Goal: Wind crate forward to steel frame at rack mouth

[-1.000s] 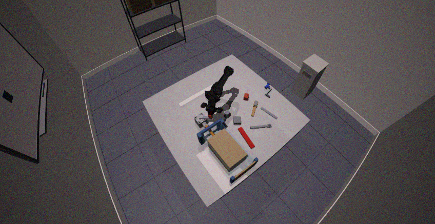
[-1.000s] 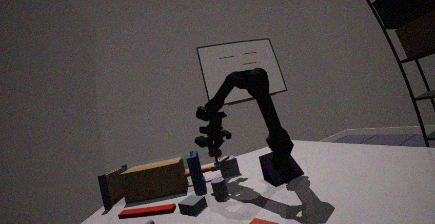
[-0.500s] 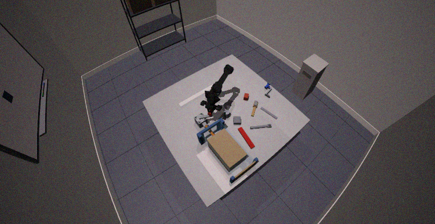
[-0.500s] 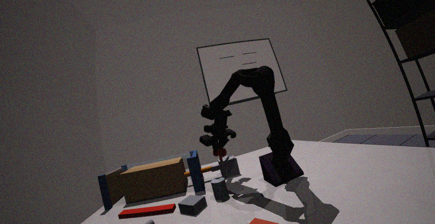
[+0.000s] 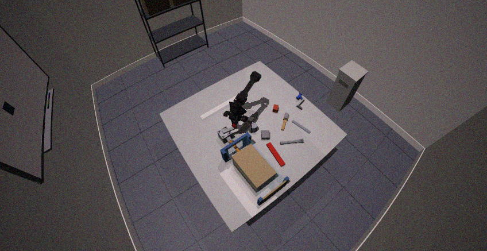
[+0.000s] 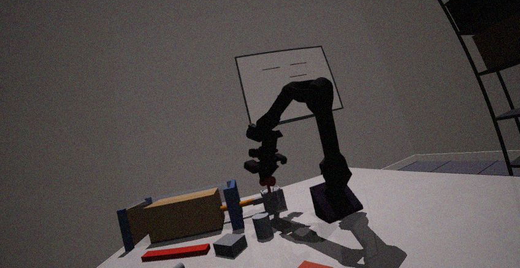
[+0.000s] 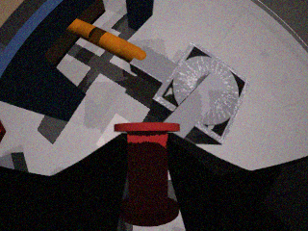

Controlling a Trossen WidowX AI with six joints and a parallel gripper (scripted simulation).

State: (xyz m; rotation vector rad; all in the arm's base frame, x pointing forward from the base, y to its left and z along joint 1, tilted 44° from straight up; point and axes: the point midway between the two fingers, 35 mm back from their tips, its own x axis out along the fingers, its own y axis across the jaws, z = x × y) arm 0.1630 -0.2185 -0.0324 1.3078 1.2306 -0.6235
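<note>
The winch handle with red knob lies 2 cm behind my gripper tip, 2 cm to the right of it and 5 cm below it. Also, from my gripper tip: grey block 19 cm ahead, 17 cm to the left, 13 cm below; blue frame 12 cm ahead, 10 cm to the right, 4 cm below; grey winch 6 cm behind, 9 cm to the right, 12 cm below.
</note>
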